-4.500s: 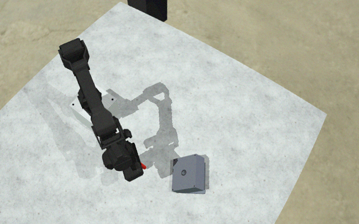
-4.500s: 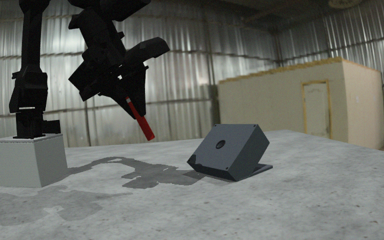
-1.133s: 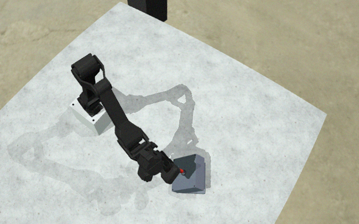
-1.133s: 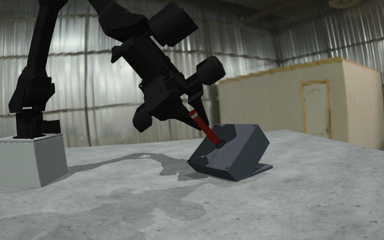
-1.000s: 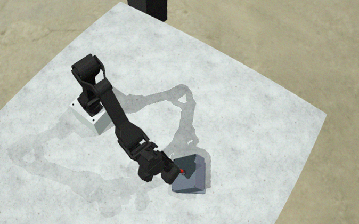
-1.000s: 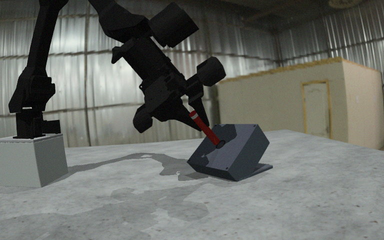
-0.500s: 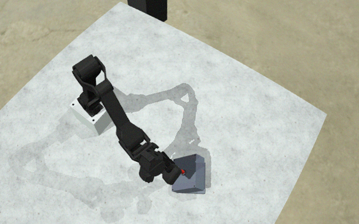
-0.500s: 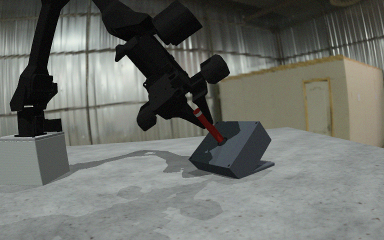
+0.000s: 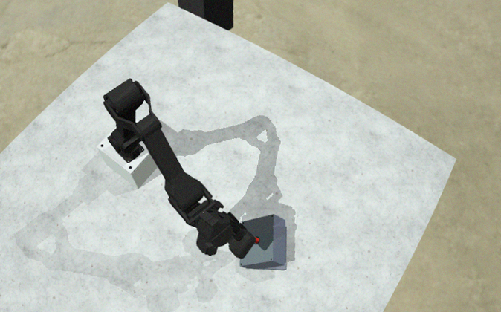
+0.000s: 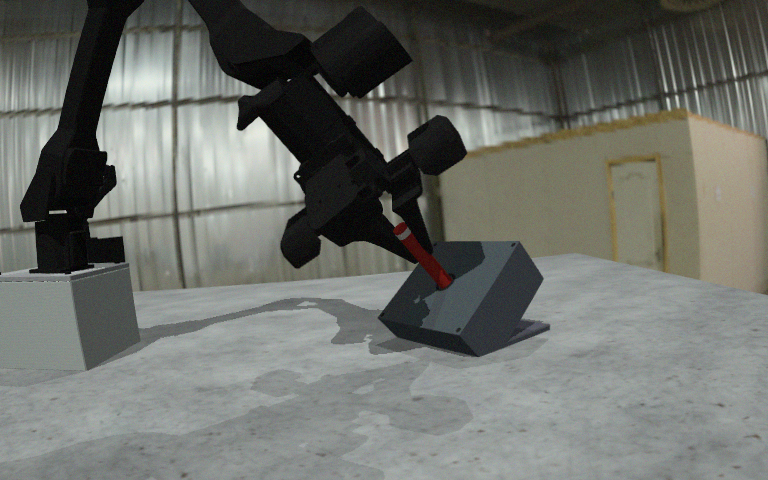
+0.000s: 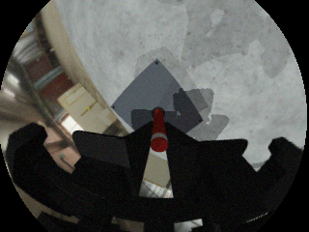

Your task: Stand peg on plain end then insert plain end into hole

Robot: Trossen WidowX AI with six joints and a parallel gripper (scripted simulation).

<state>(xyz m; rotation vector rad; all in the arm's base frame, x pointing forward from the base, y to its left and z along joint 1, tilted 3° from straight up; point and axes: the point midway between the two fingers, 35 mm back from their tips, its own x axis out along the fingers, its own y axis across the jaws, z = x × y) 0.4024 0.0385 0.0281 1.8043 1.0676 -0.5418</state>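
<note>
Now: gripper tip 30 mm short of the grey sloped panel, 30 mm to the right of it and 50 mm above it. From my gripper tip the other things lie so: red peg 10 mm behind, 10 mm to the right, 10 mm above; thin foot plate 50 mm ahead, 40 mm to the left, 90 mm below.
</note>
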